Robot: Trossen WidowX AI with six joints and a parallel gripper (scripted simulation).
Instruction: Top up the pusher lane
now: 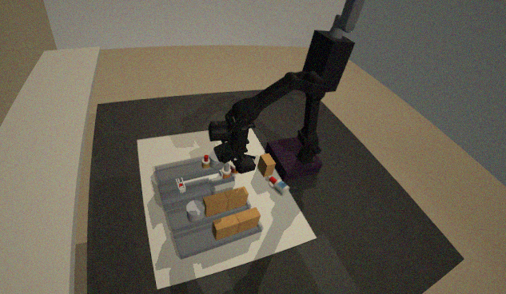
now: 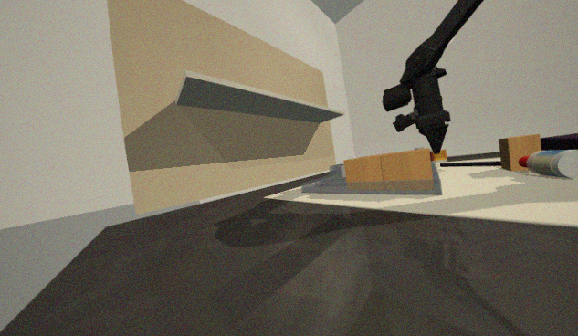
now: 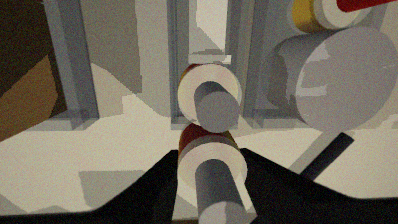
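The black stick is 100 mm to the right of my gripper tip, 70 mm behind it and 50 mm below it. From my gripper tip the other things lie so: white pusher rod 140 mm ahead, 30 mm to the left.
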